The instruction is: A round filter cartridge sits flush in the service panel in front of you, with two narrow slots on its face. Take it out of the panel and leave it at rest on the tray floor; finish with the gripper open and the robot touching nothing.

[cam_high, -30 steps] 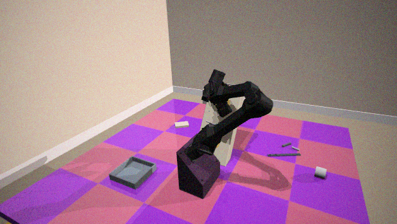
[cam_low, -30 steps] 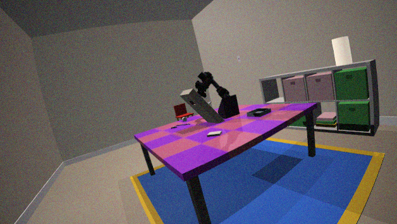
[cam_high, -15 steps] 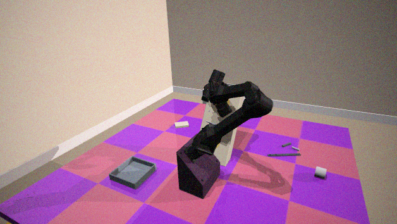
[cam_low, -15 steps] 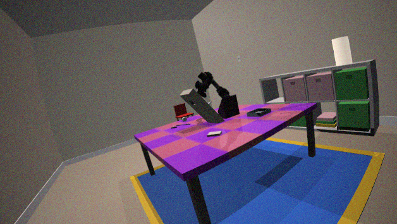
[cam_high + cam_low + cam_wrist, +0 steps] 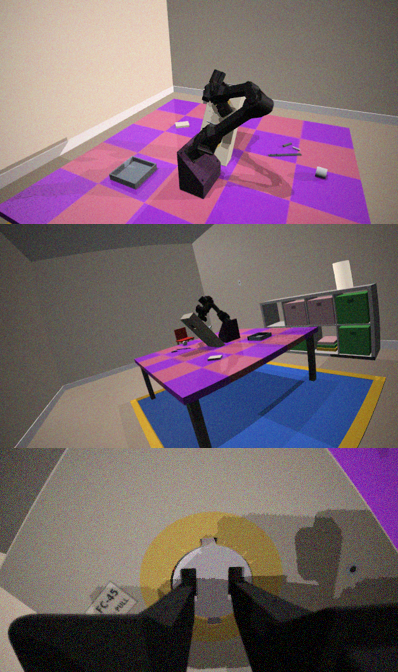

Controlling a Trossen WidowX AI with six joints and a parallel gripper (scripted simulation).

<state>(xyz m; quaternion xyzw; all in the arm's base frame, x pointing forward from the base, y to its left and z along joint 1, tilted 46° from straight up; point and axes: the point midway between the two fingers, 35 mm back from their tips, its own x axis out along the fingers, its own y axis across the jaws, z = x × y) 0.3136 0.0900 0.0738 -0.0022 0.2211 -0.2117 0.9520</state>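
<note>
My gripper tip is 1 cm short of the round grey filter cartridge and 1 cm above it. Also, from my gripper tip: beige service panel (3 cm behind, 8 cm below); short grey pin (13 cm ahead, 38 cm to the right, 25 cm below); white block (10 cm ahead, 33 cm to the left, 25 cm below).
</note>
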